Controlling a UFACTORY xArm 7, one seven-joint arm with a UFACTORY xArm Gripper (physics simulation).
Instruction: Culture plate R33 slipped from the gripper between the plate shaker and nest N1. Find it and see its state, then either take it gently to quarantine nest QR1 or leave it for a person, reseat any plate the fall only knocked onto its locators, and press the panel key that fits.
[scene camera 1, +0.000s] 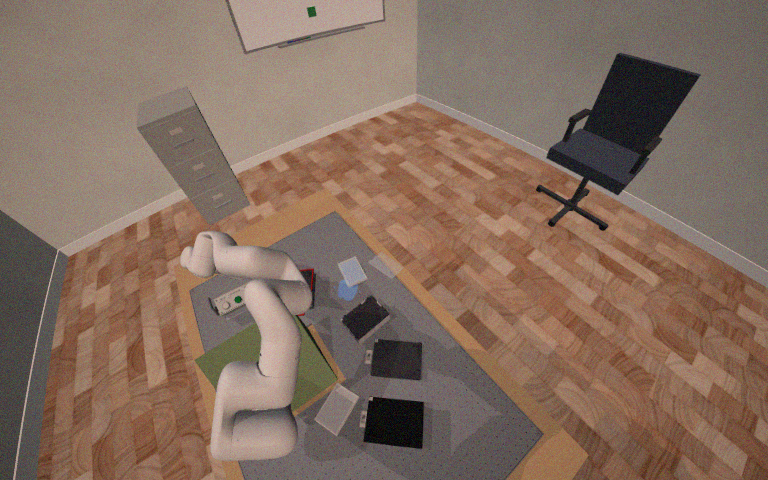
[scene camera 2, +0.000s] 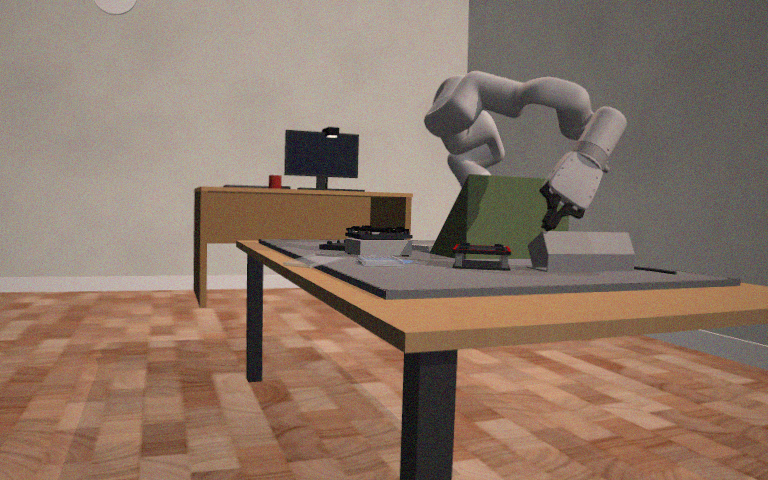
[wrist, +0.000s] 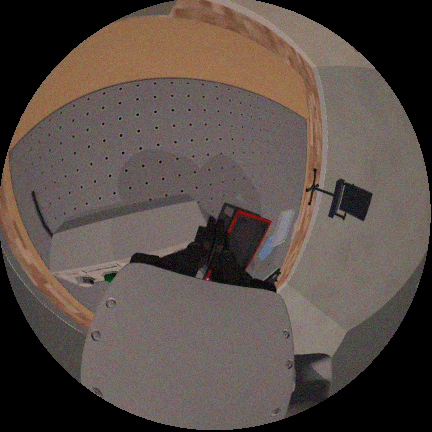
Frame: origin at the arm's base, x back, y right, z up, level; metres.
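Where they show: gripper, fingertip midpoint: (scene camera 2: 546, 228) (wrist: 212, 228); arm's base, origin of the base link: (scene camera 2: 496, 224).
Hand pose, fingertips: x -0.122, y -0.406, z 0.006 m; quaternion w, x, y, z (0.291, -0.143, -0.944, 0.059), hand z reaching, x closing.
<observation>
Each offset is from my fingertips to the top centre of the thing. "spot": to the spot under its first point. Level surfaces: height alone.
A clear culture plate {dx -0.306, dy +0.167, dz -0.075 m} (scene camera 1: 352, 271) (wrist: 284, 224) lies on the grey perforated mat {dz -0.089 m} (scene camera 1: 449, 405) (wrist: 160, 120), with a blue spill {dx -0.246, dy +0.226, dz -0.088 m} (scene camera 1: 347, 290) (wrist: 266, 247) beside it. The red-rimmed quarantine nest {dx -0.084, dy +0.118, dz -0.044 m} (scene camera 1: 309, 278) (scene camera 2: 481, 254) (wrist: 250, 233) stands empty to its left. The grey key panel {dx +0.110, dy +0.021, dz -0.006 m} (scene camera 1: 227, 301) (scene camera 2: 582, 250) (wrist: 120, 233) shows a green key {dx +0.136, dy +0.041, dz -0.015 m} (scene camera 1: 237, 299) (wrist: 109, 276). My gripper (scene camera 2: 554, 220) (wrist: 212, 228) is shut and empty. It hangs just above the panel's end nearest the quarantine nest. The arm hides it in the overhead view.
The plate shaker {spot: dx -0.232, dy +0.399, dz -0.035 m} (scene camera 1: 366, 318) (scene camera 2: 377, 240) carries a dark plate. Two dark nests {spot: dx -0.236, dy +0.565, dz -0.076 m} (scene camera 1: 396, 359) {spot: dx -0.118, dy +0.714, dz -0.035 m} (scene camera 1: 394, 422) lie in front of it. A pale grey plate {dx +0.004, dy +0.575, dz -0.075 m} (scene camera 1: 336, 410) lies askew beside a green wedge (scene camera 1: 311, 367) (scene camera 2: 496, 214). An office chair (scene camera 1: 592, 148) stands far right.
</observation>
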